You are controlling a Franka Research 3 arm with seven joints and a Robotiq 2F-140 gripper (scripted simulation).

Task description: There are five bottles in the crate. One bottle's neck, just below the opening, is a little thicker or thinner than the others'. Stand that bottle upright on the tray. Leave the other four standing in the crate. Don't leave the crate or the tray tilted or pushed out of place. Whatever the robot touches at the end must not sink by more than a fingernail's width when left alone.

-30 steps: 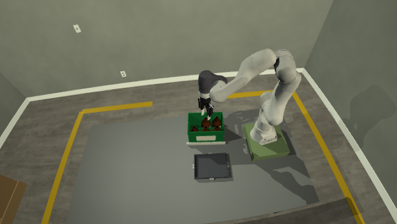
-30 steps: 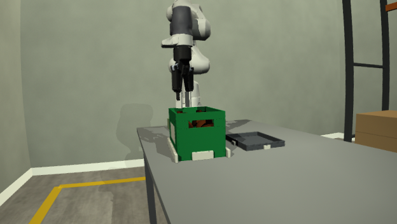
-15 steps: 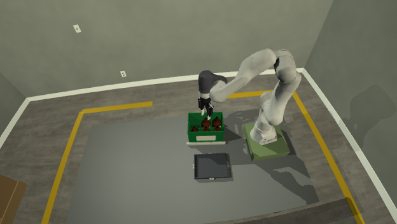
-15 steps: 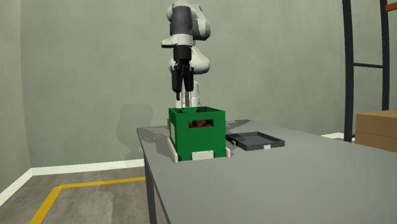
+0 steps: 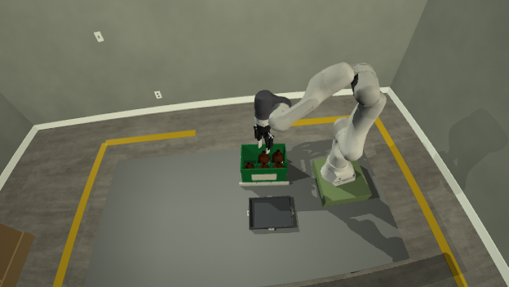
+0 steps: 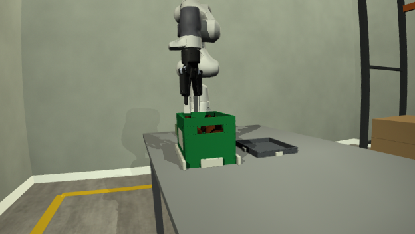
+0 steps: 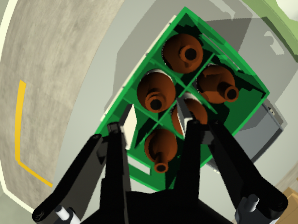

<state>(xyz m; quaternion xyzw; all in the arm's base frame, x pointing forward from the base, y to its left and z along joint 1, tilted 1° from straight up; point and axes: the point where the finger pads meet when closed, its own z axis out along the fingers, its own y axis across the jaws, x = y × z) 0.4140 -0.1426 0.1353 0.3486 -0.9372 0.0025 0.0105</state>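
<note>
My hand is 1 cm short of the green crate, 4 cm to the right of it and 13 cm above it. From my hand the other things lie so: dark grey tray: 1 cm behind, 33 cm to the left, 20 cm below.
</note>
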